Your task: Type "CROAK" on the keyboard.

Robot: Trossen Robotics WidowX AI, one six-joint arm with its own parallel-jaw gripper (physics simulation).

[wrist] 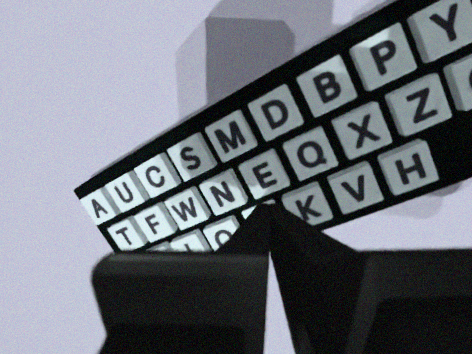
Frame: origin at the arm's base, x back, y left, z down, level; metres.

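Where they show: gripper, fingertip midpoint: (267,213).
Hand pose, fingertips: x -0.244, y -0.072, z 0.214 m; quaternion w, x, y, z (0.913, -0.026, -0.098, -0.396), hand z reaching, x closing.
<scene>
After its pixels a point has its place.
The black keyboard (452,142) @[x -0.223, y -0.145, z 0.215 m] with pale grey keys lies slanted across the wrist view, rising to the right. The A key (95,212) @[x -0.300, y -0.002, z 0.210 m] is at the left end of the top row. The C key (152,176) @[x -0.291, y -0.044, z 0.210 m] is in the same row. The O key (220,239) @[x -0.248, y -0.047, z 0.210 m] in the bottom row is partly covered by the left finger. The K key (309,207) @[x -0.237, y -0.089, z 0.210 m] is just right of the fingertips. My gripper (267,213) @[x -0.244, y -0.072, z 0.214 m] is shut and empty, its tips over a mostly hidden key between O and K. That key's letter is hidden, and I cannot tell whether the tips touch it.
The keyboard rests on a pale surface (65,90) @[x -0.360, y -0.029, z 0.226 m]. Grey shadows fall behind the keyboard and near its lower right edge. Other letter keys surround the fingertips, including the E key (264,176) @[x -0.259, y -0.084, z 0.210 m] above and the V key (356,188) @[x -0.232, y -0.109, z 0.210 m] to the right. The keyboard's right end runs out of view.
</scene>
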